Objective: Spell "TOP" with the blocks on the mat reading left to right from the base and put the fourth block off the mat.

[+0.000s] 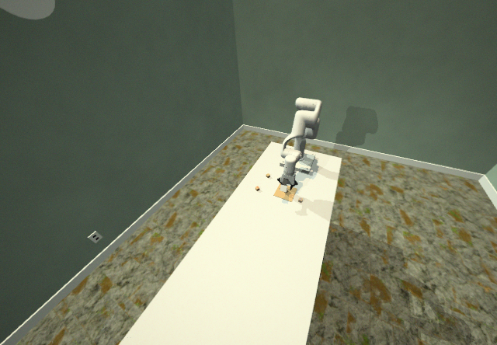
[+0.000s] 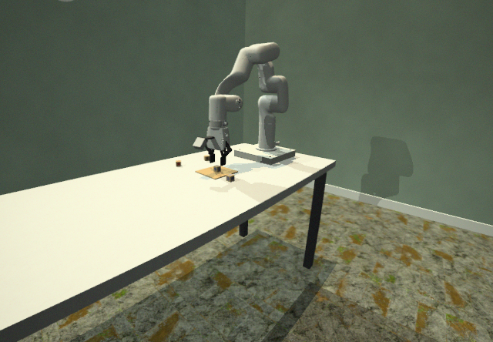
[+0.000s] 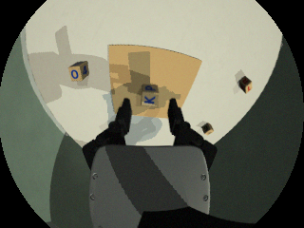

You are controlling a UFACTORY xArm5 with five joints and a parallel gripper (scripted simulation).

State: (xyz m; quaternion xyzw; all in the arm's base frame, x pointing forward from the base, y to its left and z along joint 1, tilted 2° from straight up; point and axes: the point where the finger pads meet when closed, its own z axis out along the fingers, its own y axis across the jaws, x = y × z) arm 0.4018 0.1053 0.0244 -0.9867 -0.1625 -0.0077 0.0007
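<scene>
The tan mat is 50 mm below my hand and 10 mm ahead of it.
</scene>
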